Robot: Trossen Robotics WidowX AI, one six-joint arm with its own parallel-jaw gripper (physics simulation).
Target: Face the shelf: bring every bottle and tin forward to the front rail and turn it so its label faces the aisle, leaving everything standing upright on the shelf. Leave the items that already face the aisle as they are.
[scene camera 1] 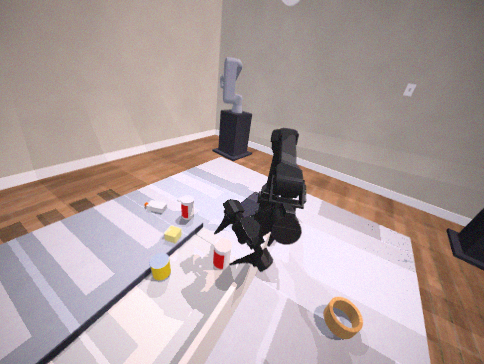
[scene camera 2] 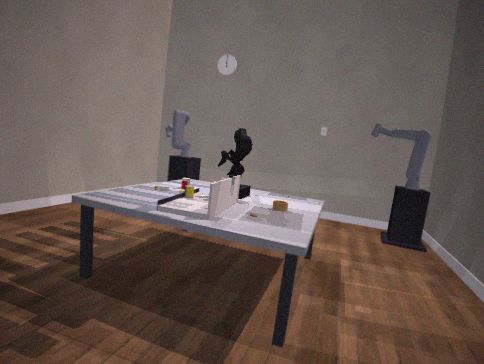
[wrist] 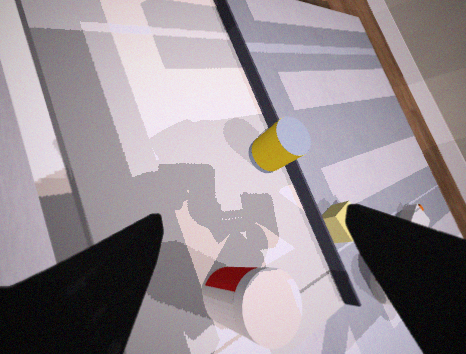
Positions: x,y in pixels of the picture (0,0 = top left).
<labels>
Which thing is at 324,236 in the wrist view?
A dark front rail.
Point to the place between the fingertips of the gripper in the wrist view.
At 253,217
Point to a white back panel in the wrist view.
At 65,218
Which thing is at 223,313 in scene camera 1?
A white back panel.
</labels>
